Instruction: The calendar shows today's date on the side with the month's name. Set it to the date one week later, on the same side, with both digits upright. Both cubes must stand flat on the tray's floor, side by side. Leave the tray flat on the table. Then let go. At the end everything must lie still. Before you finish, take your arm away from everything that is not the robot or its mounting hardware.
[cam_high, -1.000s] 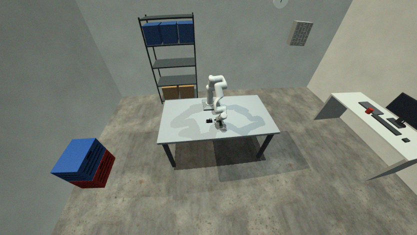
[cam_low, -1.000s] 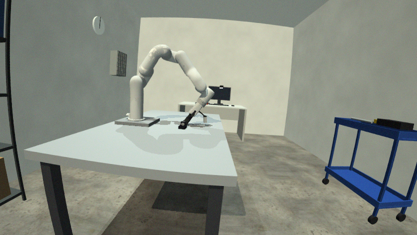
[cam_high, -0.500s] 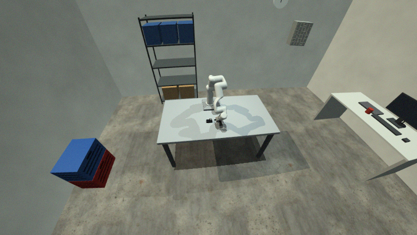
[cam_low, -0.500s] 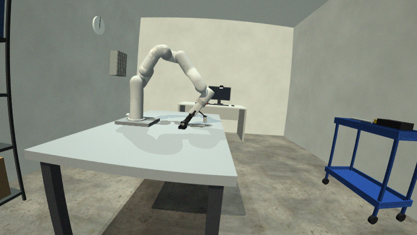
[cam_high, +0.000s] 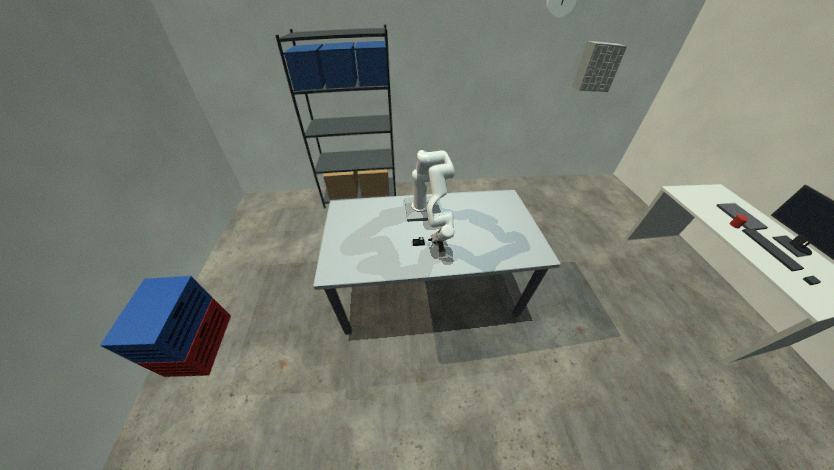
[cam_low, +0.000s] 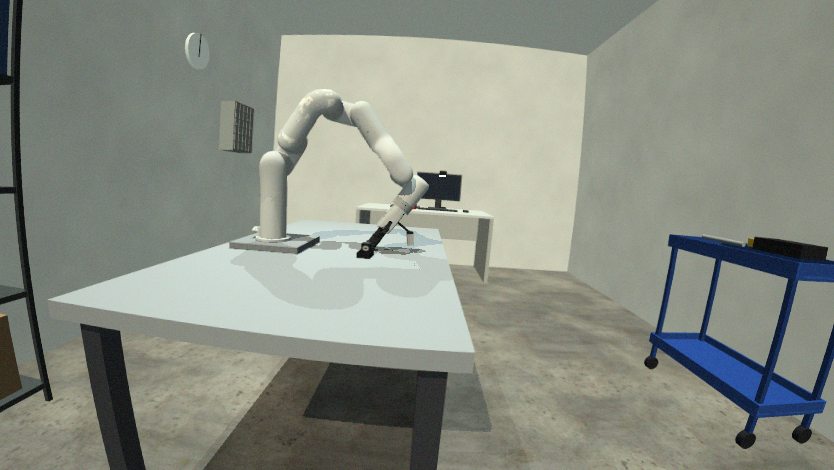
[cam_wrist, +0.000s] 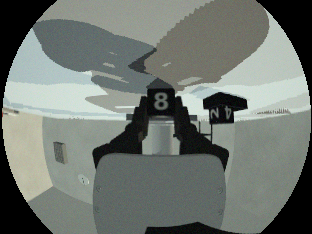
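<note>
My hand is 2 cm above the cube and 1 cm past it.
</note>
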